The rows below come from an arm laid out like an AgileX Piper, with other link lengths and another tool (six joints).
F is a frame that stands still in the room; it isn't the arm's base.
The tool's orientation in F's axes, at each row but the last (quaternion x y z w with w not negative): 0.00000, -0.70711, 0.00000, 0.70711; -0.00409, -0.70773, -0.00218, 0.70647; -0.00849, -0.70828, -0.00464, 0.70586; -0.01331, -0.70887, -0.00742, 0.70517; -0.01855, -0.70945, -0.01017, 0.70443; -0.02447, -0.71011, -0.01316, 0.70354; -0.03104, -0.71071, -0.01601, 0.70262
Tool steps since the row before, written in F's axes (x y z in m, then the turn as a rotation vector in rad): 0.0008, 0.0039, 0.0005, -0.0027, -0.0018, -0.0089; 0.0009, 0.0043, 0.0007, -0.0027, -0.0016, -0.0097; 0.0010, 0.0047, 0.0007, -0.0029, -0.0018, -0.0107; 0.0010, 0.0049, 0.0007, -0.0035, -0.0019, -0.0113; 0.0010, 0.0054, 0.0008, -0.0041, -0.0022, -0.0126; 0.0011, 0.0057, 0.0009, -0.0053, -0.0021, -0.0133; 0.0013, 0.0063, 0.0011, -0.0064, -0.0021, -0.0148
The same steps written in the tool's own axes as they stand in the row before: 0.0005, 0.0039, -0.0008, -0.0089, -0.0018, 0.0027; 0.0007, 0.0043, -0.0009, -0.0097, -0.0016, 0.0027; 0.0007, 0.0047, -0.0009, -0.0107, -0.0018, 0.0029; 0.0007, 0.0049, -0.0009, -0.0113, -0.0019, 0.0035; 0.0009, 0.0054, -0.0008, -0.0126, -0.0022, 0.0041; 0.0010, 0.0057, -0.0008, -0.0133, -0.0022, 0.0053; 0.0012, 0.0063, -0.0009, -0.0148, -0.0022, 0.0064
